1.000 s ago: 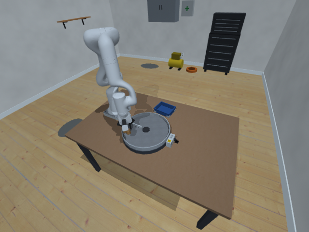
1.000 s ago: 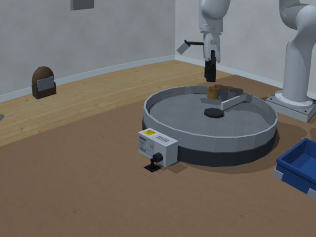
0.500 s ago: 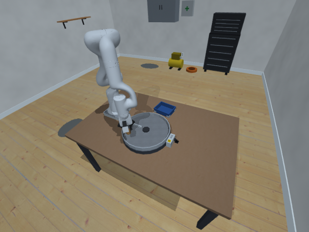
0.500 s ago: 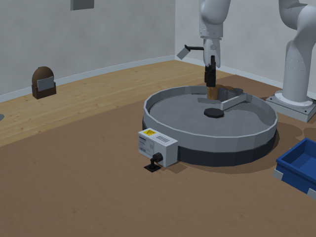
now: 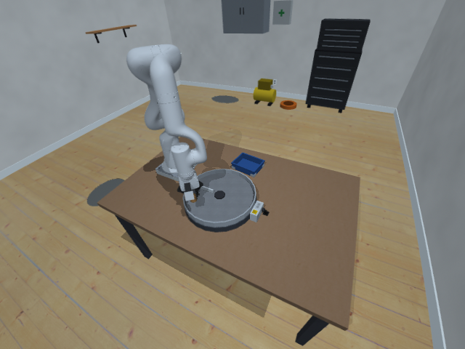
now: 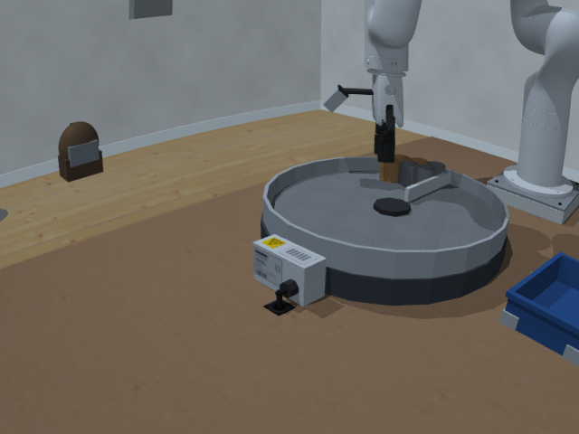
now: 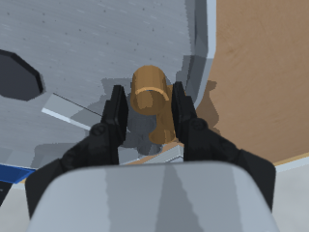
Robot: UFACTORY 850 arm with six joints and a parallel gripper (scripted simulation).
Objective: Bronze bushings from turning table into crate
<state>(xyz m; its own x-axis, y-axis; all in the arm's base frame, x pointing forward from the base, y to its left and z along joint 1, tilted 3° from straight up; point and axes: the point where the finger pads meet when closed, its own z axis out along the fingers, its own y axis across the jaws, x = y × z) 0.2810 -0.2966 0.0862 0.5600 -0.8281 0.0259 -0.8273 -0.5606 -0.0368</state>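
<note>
Right now the blue crate is 22 cm ahead of my hand, 44 cm to the left of it and 9 cm below it. Also, from my hand: grey turning table: 13 cm ahead, 8 cm to the left, 6 cm below.
</note>
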